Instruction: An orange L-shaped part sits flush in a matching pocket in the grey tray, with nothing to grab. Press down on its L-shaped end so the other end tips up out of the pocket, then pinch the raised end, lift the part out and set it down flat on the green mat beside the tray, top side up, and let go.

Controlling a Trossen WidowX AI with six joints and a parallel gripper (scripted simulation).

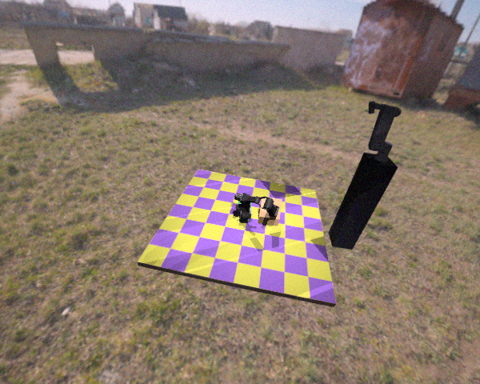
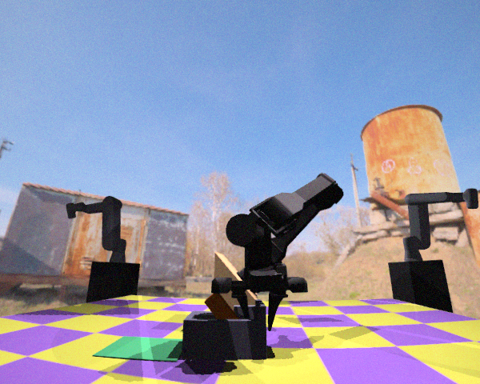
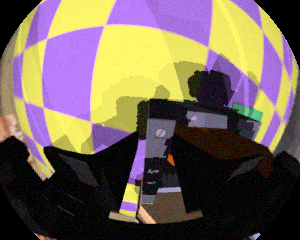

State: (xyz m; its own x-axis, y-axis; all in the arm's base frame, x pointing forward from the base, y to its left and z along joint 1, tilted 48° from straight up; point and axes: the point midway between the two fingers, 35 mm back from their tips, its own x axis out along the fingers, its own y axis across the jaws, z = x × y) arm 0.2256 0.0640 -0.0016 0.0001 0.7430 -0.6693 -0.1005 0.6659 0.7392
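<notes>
Right now the orange L-shaped part is 50 mm to the right of my gripper tip and 10 mm above it. The rest, counted from my gripper tip: green mat: 10 mm ahead, 220 mm to the right, 50 mm below.
</notes>
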